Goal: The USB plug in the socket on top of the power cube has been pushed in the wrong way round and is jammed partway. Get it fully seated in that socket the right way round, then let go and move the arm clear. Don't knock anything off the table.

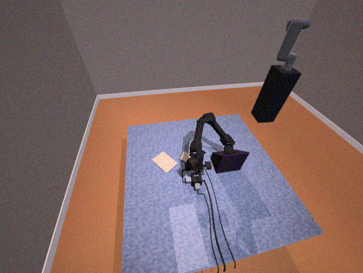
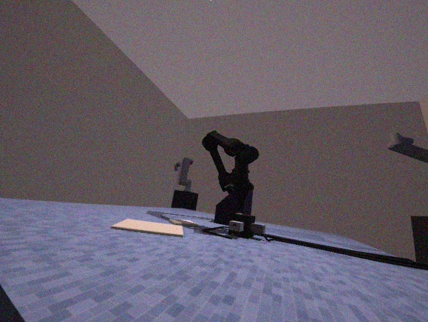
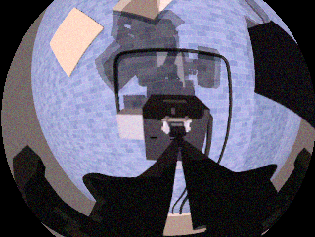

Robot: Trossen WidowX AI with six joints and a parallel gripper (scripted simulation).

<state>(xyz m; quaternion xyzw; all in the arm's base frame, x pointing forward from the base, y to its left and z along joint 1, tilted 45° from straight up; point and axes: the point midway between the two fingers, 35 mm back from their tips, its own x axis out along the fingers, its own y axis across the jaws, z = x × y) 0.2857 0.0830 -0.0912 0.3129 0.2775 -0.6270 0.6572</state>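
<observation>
Right now the USB plug is 2 cm below my gripper tip. The rest, counted from my gripper tip: tan card (24 cm ahead, 20 cm to the right, 11 cm below).
</observation>
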